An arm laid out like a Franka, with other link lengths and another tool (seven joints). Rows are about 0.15 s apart.
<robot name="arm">
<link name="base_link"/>
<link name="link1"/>
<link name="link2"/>
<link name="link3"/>
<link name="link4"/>
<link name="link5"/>
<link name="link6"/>
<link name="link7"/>
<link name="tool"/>
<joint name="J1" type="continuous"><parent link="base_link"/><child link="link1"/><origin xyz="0.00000 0.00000 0.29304"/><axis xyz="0 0 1"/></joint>
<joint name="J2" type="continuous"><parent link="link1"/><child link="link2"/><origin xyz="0.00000 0.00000 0.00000" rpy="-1.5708 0.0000 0.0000"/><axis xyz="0 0 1"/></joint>
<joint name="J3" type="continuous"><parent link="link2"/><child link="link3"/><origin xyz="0.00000 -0.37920 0.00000" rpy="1.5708 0.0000 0.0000"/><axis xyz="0 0 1"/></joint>
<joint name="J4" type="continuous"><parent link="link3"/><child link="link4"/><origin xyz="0.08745 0.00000 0.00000" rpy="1.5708 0.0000 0.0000"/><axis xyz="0 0 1"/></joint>
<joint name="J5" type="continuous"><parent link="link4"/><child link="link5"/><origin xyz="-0.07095 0.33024 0.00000" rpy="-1.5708 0.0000 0.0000"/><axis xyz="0 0 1"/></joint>
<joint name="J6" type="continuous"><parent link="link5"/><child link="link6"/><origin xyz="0.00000 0.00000 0.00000" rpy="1.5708 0.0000 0.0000"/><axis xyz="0 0 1"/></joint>
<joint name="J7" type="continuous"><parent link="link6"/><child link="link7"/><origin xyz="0.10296 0.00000 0.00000" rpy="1.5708 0.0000 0.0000"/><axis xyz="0 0 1"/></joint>
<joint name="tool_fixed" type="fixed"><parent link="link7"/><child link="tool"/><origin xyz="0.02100 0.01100 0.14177" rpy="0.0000 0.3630 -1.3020"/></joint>
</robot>
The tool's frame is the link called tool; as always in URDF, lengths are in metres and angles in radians. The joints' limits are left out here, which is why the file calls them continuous.
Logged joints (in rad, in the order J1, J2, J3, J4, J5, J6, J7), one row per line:
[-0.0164 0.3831 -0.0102 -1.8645 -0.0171 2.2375 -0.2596]
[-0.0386 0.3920 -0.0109 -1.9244 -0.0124 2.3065 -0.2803]
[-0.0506 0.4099 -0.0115 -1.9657 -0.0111 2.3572 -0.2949]
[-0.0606 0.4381 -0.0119 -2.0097 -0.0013 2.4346 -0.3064]
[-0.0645 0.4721 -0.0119 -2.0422 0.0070 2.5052 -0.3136]
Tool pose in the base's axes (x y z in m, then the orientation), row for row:
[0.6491 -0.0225 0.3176 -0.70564 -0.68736 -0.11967 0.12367]
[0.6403 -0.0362 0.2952 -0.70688 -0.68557 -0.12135 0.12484]
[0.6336 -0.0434 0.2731 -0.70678 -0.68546 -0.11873 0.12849]
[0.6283 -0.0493 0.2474 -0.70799 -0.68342 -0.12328 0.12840]
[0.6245 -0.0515 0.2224 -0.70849 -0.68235 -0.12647 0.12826]
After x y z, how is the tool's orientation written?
As a quaternion, x y z w.
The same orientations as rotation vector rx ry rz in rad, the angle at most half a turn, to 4 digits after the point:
[-2.0576 -2.0043 -0.3490]
[-2.0599 -1.9978 -0.3536]
[-2.0553 -1.9933 -0.3453]
[-2.0589 -1.9875 -0.3585]
[-2.0606 -1.9845 -0.3678]

